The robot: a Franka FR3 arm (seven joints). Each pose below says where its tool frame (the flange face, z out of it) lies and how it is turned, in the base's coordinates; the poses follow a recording.
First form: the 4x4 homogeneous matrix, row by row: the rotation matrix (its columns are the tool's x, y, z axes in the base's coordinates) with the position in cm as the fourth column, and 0 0 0 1 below. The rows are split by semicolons.
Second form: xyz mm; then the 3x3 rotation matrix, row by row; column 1 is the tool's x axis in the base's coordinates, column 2 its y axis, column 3 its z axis. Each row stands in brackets. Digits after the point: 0 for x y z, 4 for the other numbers.
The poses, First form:
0.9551 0.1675 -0.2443 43.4; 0.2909 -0.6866 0.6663 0.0; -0.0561 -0.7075 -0.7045 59.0; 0 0 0 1
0.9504 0.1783 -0.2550 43.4; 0.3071 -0.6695 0.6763 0.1; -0.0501 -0.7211 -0.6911 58.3; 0 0 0 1
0.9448 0.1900 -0.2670 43.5; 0.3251 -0.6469 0.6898 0.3; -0.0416 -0.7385 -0.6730 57.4; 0 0 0 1
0.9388 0.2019 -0.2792 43.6; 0.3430 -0.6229 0.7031 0.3; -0.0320 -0.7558 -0.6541 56.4; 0 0 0 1
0.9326 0.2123 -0.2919 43.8; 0.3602 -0.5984 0.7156 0.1; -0.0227 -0.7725 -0.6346 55.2; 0 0 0 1
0.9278 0.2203 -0.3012 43.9; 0.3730 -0.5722 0.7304 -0.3; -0.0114 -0.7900 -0.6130 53.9; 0 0 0 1
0.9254 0.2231 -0.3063 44.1; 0.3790 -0.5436 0.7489 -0.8; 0.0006 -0.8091 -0.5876 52.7; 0 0 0 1
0.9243 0.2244 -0.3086 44.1; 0.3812 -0.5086 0.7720 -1.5; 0.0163 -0.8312 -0.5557 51.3; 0 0 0 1
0.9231 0.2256 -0.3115 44.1; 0.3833 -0.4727 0.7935 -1.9; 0.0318 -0.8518 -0.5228 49.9; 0 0 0 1
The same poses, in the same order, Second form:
[434 0 590], [[0.9551 0.1675 -0.2443], [0.2909 -0.6866 0.6663], [-0.0561 -0.7075 -0.7045]]
[434 1 583], [[0.9504 0.1783 -0.2550], [0.3071 -0.6695 0.6763], [-0.0501 -0.7211 -0.6911]]
[435 3 574], [[0.9448 0.1900 -0.2670], [0.3251 -0.6469 0.6898], [-0.0416 -0.7385 -0.6730]]
[436 3 564], [[0.9388 0.2019 -0.2792], [0.3430 -0.6229 0.7031], [-0.0320 -0.7558 -0.6541]]
[438 1 552], [[0.9326 0.2123 -0.2919], [0.3602 -0.5984 0.7156], [-0.0227 -0.7725 -0.6346]]
[439 -3 539], [[0.9278 0.2203 -0.3012], [0.3730 -0.5722 0.7304], [-0.0114 -0.7900 -0.6130]]
[441 -8 527], [[0.9254 0.2231 -0.3063], [0.3790 -0.5436 0.7489], [0.0006 -0.8091 -0.5876]]
[441 -15 513], [[0.9243 0.2244 -0.3086], [0.3812 -0.5086 0.7720], [0.0163 -0.8312 -0.5557]]
[441 -19 499], [[0.9231 0.2256 -0.3115], [0.3833 -0.4727 0.7935], [0.0318 -0.8518 -0.5228]]

